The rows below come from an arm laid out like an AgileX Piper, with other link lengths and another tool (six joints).
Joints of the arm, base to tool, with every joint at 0 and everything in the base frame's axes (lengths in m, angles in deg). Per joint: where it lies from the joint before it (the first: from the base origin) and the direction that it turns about. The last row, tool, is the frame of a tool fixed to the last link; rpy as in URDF.
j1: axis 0 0 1 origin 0 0 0.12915
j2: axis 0 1 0 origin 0 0 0
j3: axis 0 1 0 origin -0.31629 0 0.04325
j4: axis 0.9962 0 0.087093 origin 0.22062 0 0.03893
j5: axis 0 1 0 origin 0 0 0
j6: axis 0.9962 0 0.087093 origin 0.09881 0 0.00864
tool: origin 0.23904 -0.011 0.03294 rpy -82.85 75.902 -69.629
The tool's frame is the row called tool.
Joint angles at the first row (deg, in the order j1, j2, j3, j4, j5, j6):
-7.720 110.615 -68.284 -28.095 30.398 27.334
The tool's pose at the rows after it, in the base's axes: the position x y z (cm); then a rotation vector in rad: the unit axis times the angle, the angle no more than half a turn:
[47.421 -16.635 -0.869 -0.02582 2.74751 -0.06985]
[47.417 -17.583 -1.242 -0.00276 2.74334 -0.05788]
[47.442 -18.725 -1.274 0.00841 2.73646 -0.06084]
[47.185 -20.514 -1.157 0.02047 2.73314 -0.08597]
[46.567 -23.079 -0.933 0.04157 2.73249 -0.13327]
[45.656 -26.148 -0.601 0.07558 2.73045 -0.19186]
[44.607 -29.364 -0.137 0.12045 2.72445 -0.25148]
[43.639 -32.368 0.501 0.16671 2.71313 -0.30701]
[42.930 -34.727 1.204 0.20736 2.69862 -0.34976]
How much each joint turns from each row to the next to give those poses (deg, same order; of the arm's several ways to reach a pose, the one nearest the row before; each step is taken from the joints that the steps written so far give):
-1.928 1.028 -0.197 1.867 -1.224 -1.611
-1.782 0.624 -0.191 1.457 -1.038 -1.712
-1.669 0.320 -0.188 0.555 -0.886 -1.431
-1.935 0.223 -0.113 -1.058 -0.628 -0.428
-2.365 0.241 -0.062 -2.873 -0.463 0.967
-2.746 0.280 -0.104 -3.902 -0.402 2.006
-2.910 0.338 -0.385 -3.951 -0.257 2.352
-2.699 0.331 -0.736 -3.497 -0.101 2.234
-2.090 0.250 -0.951 -2.388 0.063 1.642

